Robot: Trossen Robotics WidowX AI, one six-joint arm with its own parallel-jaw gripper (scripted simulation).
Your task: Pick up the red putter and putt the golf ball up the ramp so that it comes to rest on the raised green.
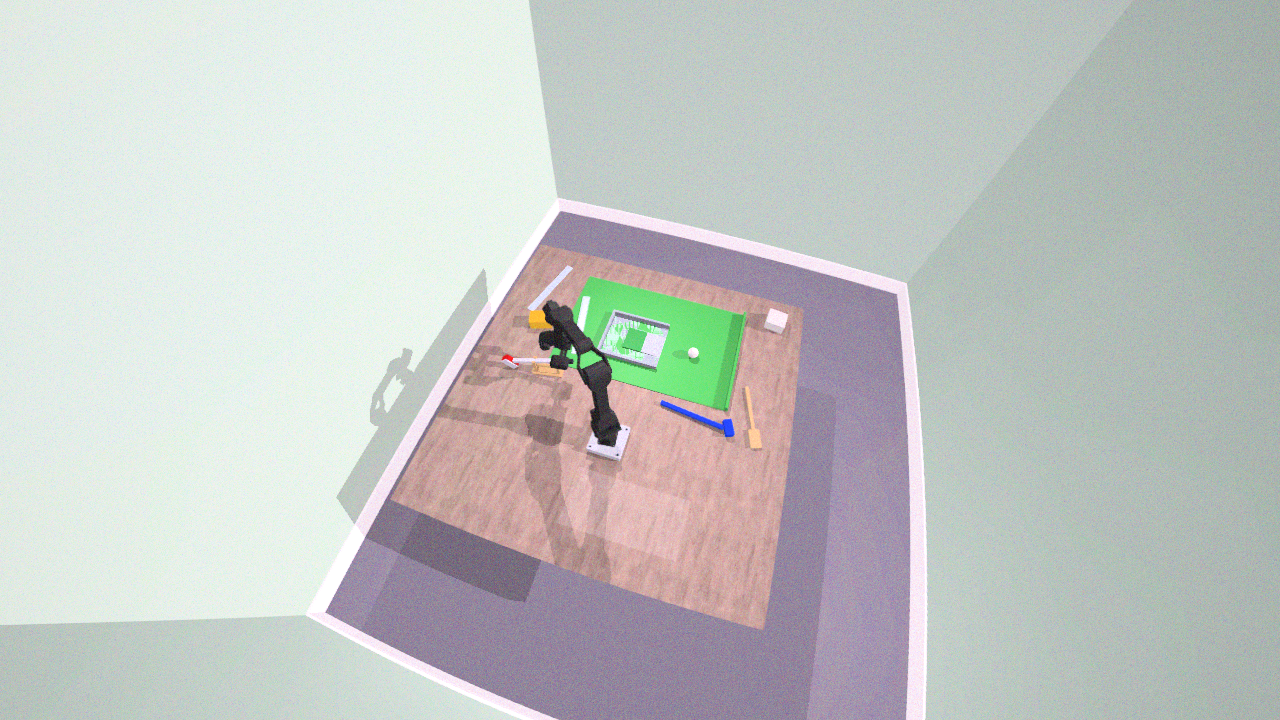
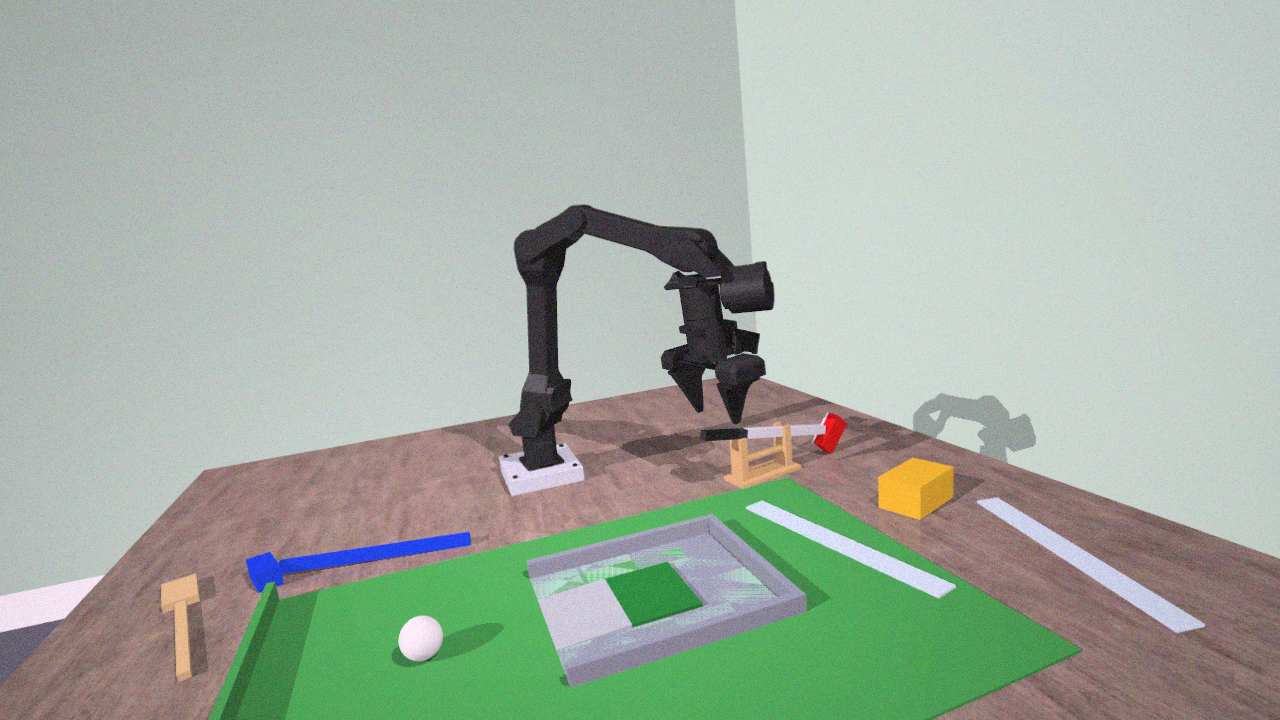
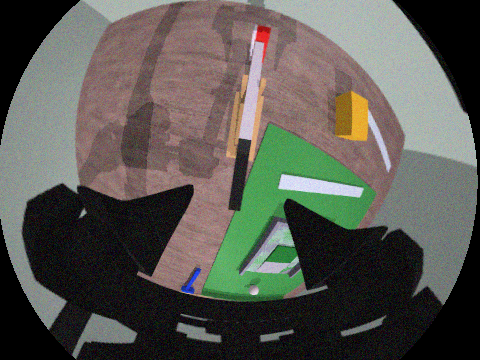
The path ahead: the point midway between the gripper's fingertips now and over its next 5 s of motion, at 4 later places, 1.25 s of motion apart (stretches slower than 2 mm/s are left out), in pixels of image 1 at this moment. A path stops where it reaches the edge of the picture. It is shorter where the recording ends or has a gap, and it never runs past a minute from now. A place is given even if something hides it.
My gripper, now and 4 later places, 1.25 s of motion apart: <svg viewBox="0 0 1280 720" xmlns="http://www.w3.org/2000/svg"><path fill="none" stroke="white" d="M565 356L567 365L564 351L618 342L670 361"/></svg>
